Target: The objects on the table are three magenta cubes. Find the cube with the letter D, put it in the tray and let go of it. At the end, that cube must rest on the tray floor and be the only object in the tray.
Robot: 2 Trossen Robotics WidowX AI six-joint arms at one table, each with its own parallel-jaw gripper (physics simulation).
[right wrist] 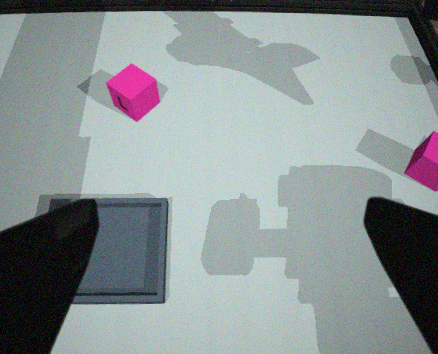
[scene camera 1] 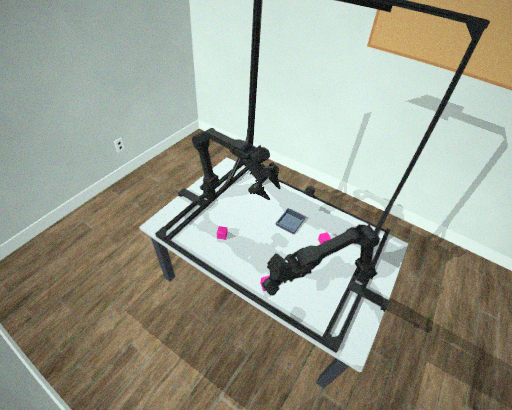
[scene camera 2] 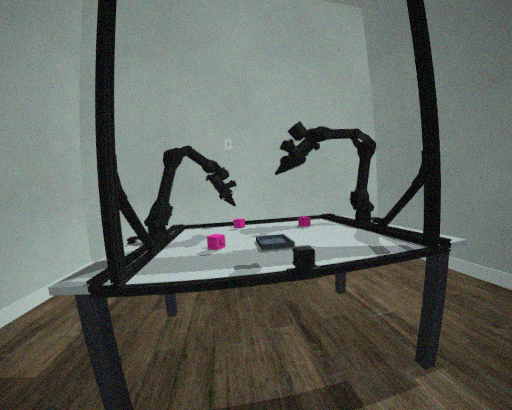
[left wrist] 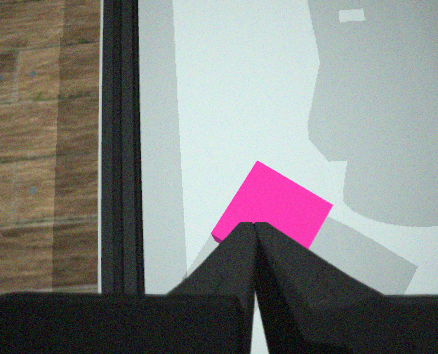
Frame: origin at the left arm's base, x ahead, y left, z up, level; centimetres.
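Where they show: left gripper, fingertip midpoint: [scene camera 1: 270, 276] [scene camera 2: 235, 206] [left wrist: 252, 236]; right gripper, fingertip midpoint: [right wrist: 234, 211] [scene camera 1: 274, 194] [scene camera 2: 278, 173]; left arm's base, link origin: [scene camera 1: 361, 276] [scene camera 2: 158, 240]; right arm's base, link origin: [scene camera 1: 209, 194] [scene camera 2: 363, 223].
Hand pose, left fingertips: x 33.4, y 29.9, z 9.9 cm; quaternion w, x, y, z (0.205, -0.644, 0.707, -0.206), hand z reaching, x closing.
Observation:
Each offset is from my left fingertips to the centre of the thing. "pt": to the spot under its first point.
One magenta cube @[dx -9.4, dy -39.8, dz -9.6 cm] [scene camera 1: 324, 238] [scene camera 2: 216, 242] [right wrist: 133, 92] bears a dark L-like mark on a side. A second cube @[dx +1.5, dy -1.6, dz -9.6 cm] [scene camera 1: 265, 283] [scene camera 2: 239, 223] [left wrist: 280, 202] [right wrist: 426, 164] has a plain top; no letter is readable. A third cube @[dx +35.1, dy -12.4, dz -9.6 cm] [scene camera 1: 222, 232] [scene camera 2: 304, 221] has no readable letter. The dark tray @[dx +11.3, dy -41.4, dz -10.9 cm] [scene camera 1: 286, 229] [scene camera 2: 276, 247] [right wrist: 166, 250] shows no cube inside. My left gripper [scene camera 1: 270, 288] [scene camera 2: 234, 205] [left wrist: 252, 236] is shut and empty, above the second cube, hiding part of it. My right gripper [scene camera 1: 274, 193] [scene camera 2: 277, 173] [right wrist: 234, 211] is open and empty, high above the table.
The second cube lies near the black rail @[pt dx +5.7, dy +6.2, dz -9.7 cm] [scene camera 1: 250, 289] [left wrist: 120, 150] along the table edge. A small black box [scene camera 2: 304, 257] stands at the opposite rail, beyond the tray in scene camera 1. Tall black posts [scene camera 2: 106, 125] [scene camera 2: 425, 125] rise from the frame. Arm shadows cross the table.

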